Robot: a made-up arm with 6 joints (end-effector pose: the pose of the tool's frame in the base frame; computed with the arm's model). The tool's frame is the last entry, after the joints.
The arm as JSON. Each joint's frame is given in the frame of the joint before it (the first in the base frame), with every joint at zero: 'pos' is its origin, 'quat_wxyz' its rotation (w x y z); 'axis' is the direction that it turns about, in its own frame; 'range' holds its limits. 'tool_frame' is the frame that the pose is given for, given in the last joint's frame.
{
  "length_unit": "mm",
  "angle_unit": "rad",
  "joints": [
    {
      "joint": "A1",
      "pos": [
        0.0,
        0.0,
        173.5
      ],
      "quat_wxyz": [
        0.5,
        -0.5,
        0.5,
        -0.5
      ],
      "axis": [
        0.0,
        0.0,
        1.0
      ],
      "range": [
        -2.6,
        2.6
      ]
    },
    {
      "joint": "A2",
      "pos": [
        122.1,
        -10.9,
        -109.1
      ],
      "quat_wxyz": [
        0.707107,
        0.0,
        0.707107,
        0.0
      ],
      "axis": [
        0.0,
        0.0,
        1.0
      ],
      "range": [
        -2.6,
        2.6
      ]
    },
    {
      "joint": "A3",
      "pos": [
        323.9,
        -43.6,
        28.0
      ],
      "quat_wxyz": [
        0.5,
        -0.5,
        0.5,
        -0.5
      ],
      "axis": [
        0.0,
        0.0,
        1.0
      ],
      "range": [
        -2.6,
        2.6
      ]
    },
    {
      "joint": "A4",
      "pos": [
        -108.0,
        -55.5,
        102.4
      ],
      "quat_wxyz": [
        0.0,
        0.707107,
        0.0,
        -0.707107
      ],
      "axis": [
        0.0,
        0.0,
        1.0
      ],
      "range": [
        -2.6,
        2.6
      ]
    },
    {
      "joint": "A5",
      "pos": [
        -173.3,
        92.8,
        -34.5
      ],
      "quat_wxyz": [
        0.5,
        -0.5,
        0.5,
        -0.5
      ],
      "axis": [
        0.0,
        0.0,
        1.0
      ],
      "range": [
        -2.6,
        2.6
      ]
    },
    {
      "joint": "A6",
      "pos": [
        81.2,
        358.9,
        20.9
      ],
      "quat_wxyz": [
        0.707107,
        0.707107,
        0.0,
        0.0
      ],
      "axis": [
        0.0,
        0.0,
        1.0
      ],
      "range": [
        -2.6,
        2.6
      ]
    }
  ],
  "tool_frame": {
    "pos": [
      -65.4,
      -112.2,
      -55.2
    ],
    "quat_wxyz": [
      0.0,
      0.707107,
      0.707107,
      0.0
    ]
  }
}
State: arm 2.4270 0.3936 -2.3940 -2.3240 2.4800 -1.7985
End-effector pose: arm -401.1 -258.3 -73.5 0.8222 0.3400 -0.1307 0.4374
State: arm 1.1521 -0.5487 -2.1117 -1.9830 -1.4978 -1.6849
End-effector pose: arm -780.5 -213.3 265.1 0.0138 -0.6352 0.0469 0.7708
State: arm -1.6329 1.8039 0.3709 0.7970 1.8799 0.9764
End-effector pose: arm 57.9 -943.9 624.6 0.3300 -0.0785 0.4915 0.8021
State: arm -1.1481 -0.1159 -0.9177 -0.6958 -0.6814 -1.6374
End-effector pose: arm -663.0 115.2 616.0 -0.3046 0.2756 0.8324 0.3720
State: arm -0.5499 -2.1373 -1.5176 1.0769 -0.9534 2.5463
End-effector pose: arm 179.4 -116.9 258.5 0.8111 -0.2236 0.1242 0.5260
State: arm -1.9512 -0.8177 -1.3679 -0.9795 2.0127 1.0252
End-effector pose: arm -596.5 -186.3 405.8 0.5410 0.4236 -0.3943 0.6103
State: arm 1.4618 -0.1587 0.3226 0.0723 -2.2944 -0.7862
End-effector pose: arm -745.5 203.3 94.8 -0.5051 0.2093 0.3895 0.7412
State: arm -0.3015 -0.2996 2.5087 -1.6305 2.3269 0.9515
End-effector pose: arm 89.4 56.7 572.8 -0.4317 0.3315 -0.8064 0.2313
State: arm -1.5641 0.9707 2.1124 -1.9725 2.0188 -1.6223
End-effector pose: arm -216.6 110.1 586.6 -0.3072 0.3565 0.1424 0.8708
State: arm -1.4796 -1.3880 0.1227 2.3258 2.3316 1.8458
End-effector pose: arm -449.4 670.8 -33.3 0.3262 -0.7612 -0.4295 0.3602
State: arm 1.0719 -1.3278 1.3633 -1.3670 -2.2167 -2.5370
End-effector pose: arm -255.8 -793.6 2.9 0.7599 0.0343 -0.3293 0.5594
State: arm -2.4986 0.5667 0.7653 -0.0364 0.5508 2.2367
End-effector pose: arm -823.3 73.2 106.3 -0.3222 -0.8910 -0.0724 0.3114
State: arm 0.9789 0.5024 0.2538 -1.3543 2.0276 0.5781
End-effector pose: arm -96.6 -343.6 -342.2 0.6649 0.3952 0.4486 0.4478
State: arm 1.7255 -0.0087 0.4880 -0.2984 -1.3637 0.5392
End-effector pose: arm -902.9 85.6 159.8 -0.0211 -0.1554 -0.2205 0.9627
